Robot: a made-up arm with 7 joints. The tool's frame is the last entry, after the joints.
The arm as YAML. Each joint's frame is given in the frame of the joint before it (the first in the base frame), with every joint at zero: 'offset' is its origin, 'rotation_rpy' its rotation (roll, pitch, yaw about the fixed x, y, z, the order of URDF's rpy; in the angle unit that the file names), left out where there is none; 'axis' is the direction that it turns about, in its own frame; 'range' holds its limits. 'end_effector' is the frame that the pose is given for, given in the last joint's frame.
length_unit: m
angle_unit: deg
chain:
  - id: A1
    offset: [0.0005, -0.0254, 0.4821]
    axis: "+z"
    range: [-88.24, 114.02]
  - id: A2
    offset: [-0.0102, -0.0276, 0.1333]
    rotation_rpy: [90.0, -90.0, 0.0]
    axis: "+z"
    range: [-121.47, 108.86]
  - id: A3
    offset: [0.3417, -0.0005, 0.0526]
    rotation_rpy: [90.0, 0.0, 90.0]
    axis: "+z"
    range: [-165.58, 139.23]
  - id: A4
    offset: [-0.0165, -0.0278, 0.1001]
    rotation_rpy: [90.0, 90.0, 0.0]
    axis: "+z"
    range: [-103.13, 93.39]
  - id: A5
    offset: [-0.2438, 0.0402, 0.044]
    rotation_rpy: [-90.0, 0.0, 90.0]
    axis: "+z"
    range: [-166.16, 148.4]
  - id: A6
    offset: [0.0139, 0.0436, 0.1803]
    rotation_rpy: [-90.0, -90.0, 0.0]
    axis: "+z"
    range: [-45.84, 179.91]
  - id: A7
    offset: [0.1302, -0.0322, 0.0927]
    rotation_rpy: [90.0, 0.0, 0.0]
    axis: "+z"
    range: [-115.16, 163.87]
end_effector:
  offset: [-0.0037, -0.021, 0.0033]
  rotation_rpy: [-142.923, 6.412, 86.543]
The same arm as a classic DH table. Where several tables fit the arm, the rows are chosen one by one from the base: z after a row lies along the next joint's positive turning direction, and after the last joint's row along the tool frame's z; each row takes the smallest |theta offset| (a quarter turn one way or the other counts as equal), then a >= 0, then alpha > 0; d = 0 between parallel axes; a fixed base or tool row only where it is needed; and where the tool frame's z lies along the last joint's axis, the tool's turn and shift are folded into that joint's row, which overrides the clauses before.
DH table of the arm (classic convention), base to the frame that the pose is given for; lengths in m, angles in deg. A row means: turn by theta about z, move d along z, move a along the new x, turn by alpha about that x. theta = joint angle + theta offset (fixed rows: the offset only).
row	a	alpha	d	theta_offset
base (fixed)	0.0254	0	0	-88.87
A1	-0.0102	90	0.6154	88.87
A2	0.0005	-90	0.0802	0
A3	0.0165	-90	0.4418	0
A4	-0.0402	90	0.0718	0
A5	-0.0139	90	0.4241	0
A6	0.1302	90	0.1363	90
A7	0.0206	142.45	0.0427	-85.05
tool (fixed)	0	0	0.009	-169.44
Joint limits (deg, base to tool): -88.24..114.02 -121.47..108.86 -165.58..139.23 -103.13..93.39 -166.16..148.4 -45.84..179.91 -115.16..163.87

